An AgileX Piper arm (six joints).
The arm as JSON. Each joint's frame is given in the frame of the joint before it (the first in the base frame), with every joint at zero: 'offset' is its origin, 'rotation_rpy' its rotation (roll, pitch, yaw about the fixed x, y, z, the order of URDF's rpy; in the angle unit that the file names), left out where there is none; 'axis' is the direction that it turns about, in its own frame. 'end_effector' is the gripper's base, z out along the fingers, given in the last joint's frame.
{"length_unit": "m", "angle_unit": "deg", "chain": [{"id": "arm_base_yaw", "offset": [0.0, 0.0, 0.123], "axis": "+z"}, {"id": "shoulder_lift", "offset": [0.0, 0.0, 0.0], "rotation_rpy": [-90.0, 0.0, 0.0], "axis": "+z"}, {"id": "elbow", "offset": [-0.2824, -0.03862, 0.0], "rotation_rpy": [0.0, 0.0, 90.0], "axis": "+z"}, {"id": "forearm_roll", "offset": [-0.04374, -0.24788, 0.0], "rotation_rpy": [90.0, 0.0, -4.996], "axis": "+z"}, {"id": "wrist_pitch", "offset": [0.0, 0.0, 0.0], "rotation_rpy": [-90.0, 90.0, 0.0], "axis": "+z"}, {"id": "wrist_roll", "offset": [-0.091, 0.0, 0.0], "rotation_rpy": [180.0, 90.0, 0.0], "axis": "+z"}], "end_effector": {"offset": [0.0, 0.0, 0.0], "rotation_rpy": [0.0, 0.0, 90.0]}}
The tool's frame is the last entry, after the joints.
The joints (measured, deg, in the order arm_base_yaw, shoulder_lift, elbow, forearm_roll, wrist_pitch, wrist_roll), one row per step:
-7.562 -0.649 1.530 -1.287 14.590 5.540
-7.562 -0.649 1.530 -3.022 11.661 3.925
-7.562 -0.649 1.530 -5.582 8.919 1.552
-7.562 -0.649 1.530 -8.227 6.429 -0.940
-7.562 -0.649 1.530 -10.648 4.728 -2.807
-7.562 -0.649 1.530 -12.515 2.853 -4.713
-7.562 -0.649 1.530 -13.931 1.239 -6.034
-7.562 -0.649 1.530 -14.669 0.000 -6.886
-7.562 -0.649 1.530 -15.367 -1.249 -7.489
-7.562 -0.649 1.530 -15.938 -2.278 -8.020
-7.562 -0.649 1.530 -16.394 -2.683 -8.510
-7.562 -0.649 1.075 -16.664 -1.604 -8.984
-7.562 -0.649 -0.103 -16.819 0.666 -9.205
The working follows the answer.
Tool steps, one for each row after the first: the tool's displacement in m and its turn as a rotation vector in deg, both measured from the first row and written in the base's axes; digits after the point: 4 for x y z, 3 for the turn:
0.0007 -0.0005 0.0046 -3.688 -2.449 0.238
0.0011 -0.0010 0.0090 -8.926 -4.478 0.560
0.0013 -0.0011 0.0130 -14.345 -6.206 0.899
0.0014 -0.0011 0.0157 -18.824 -7.261 1.158
0.0014 -0.0007 0.0187 -22.822 -8.556 1.427
0.0014 -0.0001 0.0212 -25.762 -9.746 1.628
0.0013 0.0003 0.0231 -27.512 -10.737 1.756
0.0013 0.0009 0.0250 -28.978 -11.784 1.868
0.0012 0.0014 0.0265 -30.215 -12.643 1.963
0.0011 0.0016 0.0271 -31.209 -12.902 2.028
0.0008 0.0011 0.0282 -31.864 -12.146 1.912
-0.0001 0.0002 0.0317 -32.088 -10.952 1.551

Tool pose at each row, in the base's axes (x y z in m, rotation vector in deg; rounded; the steps above come from the unrounded poses):
0.0546 -0.0078 0.1818 10.614 99.922 -2.668
0.0553 -0.0083 0.1864 7.709 97.276 -5.440
0.0557 -0.0088 0.1908 3.639 94.841 -9.480
0.0559 -0.0089 0.1948 -0.542 92.542 -13.638
0.0560 -0.0088 0.1975 -3.963 90.896 -17.094
0.0561 -0.0084 0.2005 -7.018 88.995 -20.070
0.0560 -0.0079 0.2030 -9.243 87.315 -22.199
0.0560 -0.0074 0.2049 -10.556 86.018 -23.408
0.0559 -0.0069 0.2068 -11.644 84.710 -24.376
0.0558 -0.0064 0.2083 -12.559 83.623 -25.191
0.0557 -0.0062 0.2089 -13.303 83.165 -25.918
0.0555 -0.0066 0.2100 -13.709 83.754 -26.655
0.0546 -0.0076 0.2135 -13.628 84.843 -27.283

